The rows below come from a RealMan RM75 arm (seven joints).
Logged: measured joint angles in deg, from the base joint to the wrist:
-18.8 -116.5 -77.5 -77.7 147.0 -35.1 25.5
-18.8 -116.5 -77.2 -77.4 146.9 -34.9 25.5
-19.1 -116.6 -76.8 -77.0 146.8 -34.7 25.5
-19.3 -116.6 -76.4 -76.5 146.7 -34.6 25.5
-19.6 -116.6 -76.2 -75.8 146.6 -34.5 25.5
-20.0 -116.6 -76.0 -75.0 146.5 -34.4 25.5
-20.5 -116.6 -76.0 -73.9 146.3 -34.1 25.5
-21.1 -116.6 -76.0 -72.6 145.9 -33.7 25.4
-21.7 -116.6 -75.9 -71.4 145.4 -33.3 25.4
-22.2 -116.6 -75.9 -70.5 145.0 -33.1 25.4
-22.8 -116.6 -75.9 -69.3 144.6 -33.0 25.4
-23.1 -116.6 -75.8 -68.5 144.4 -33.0 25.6
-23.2 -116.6 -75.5 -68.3 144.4 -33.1 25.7
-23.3 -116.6 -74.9 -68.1 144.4 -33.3 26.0
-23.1 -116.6 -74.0 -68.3 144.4 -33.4 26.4
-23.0 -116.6 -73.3 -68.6 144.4 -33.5 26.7
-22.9 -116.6 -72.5 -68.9 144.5 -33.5 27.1
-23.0 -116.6 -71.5 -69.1 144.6 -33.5 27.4
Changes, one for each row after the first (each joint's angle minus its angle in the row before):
0.0 0.0 0.3 0.3 -0.1 0.2 0.0
-0.3 -0.1 0.4 0.4 -0.1 0.2 0.0
-0.2 0.0 0.4 0.5 -0.1 0.1 0.0
-0.3 0.0 0.2 0.7 -0.1 0.1 0.0
-0.4 0.0 0.2 0.8 -0.1 0.1 0.0
-0.5 0.0 0.0 1.1 -0.2 0.3 0.0
-0.6 0.0 0.0 1.3 -0.4 0.4 -0.1
-0.6 0.0 0.1 1.2 -0.5 0.4 0.0
-0.5 0.0 0.0 0.9 -0.4 0.2 0.0
-0.6 0.0 0.0 1.2 -0.4 0.1 0.0
-0.3 0.0 0.1 0.8 -0.2 0.0 0.2
-0.1 0.0 0.3 0.2 0.0 -0.1 0.1
-0.1 0.0 0.6 0.2 0.0 -0.2 0.3
0.2 0.0 0.9 -0.2 0.0 -0.1 0.4
0.1 0.0 0.7 -0.3 0.0 -0.1 0.3
0.1 0.0 0.8 -0.3 0.1 0.0 0.4
-0.1 0.0 1.0 -0.2 0.1 0.0 0.3

